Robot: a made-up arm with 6 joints. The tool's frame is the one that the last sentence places.
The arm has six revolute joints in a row. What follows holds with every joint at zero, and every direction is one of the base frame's.
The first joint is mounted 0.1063 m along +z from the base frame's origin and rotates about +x.
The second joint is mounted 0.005 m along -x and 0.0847 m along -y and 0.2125 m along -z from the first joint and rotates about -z.
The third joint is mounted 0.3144 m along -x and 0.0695 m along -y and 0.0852 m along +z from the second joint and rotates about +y.
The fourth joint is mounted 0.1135 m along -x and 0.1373 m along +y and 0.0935 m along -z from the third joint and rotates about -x.
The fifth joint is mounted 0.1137 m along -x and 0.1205 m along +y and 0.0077 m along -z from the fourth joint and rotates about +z.
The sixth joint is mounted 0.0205 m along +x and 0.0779 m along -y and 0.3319 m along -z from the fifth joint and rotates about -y.
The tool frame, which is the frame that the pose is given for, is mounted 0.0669 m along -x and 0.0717 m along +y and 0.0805 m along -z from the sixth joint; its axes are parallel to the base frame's.
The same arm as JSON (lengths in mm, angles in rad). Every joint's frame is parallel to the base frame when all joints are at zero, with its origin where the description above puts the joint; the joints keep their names.
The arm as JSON. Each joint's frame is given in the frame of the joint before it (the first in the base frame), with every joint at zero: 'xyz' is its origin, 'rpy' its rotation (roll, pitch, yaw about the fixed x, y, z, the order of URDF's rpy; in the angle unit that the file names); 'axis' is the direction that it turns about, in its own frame. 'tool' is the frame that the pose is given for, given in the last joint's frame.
{
  "units": {
    "length": "mm",
    "angle": "rad"
  },
  "joints": [
    {
      "name": "joint 1",
      "type": "revolute",
      "origin": {
        "xyz": [
          0.0,
          0.0,
          106.3
        ],
        "rpy": [
          0.0,
          0.0,
          0.0
        ]
      },
      "axis": "+x"
    },
    {
      "name": "joint 2",
      "type": "revolute",
      "origin": {
        "xyz": [
          -5.0,
          -84.7,
          -212.5
        ],
        "rpy": [
          0.0,
          0.0,
          0.0
        ]
      },
      "axis": "-z"
    },
    {
      "name": "joint 3",
      "type": "revolute",
      "origin": {
        "xyz": [
          -314.4,
          -69.5,
          85.2
        ],
        "rpy": [
          0.0,
          0.0,
          0.0
        ]
      },
      "axis": "+y"
    },
    {
      "name": "joint 4",
      "type": "revolute",
      "origin": {
        "xyz": [
          -113.5,
          137.3,
          -93.5
        ],
        "rpy": [
          0.0,
          0.0,
          0.0
        ]
      },
      "axis": "-x"
    },
    {
      "name": "joint 5",
      "type": "revolute",
      "origin": {
        "xyz": [
          -113.7,
          120.5,
          -7.7
        ],
        "rpy": [
          0.0,
          0.0,
          0.0
        ]
      },
      "axis": "+z"
    },
    {
      "name": "joint 6",
      "type": "revolute",
      "origin": {
        "xyz": [
          20.5,
          -77.9,
          -331.9
        ],
        "rpy": [
          0.0,
          0.0,
          0.0
        ]
      },
      "axis": "-y"
    }
  ],
  "tool": {
    "origin": {
      "xyz": [
        -66.9,
        71.7,
        -80.5
      ],
      "rpy": [
        0.0,
        0.0,
        0.0
      ]
    }
  }
}

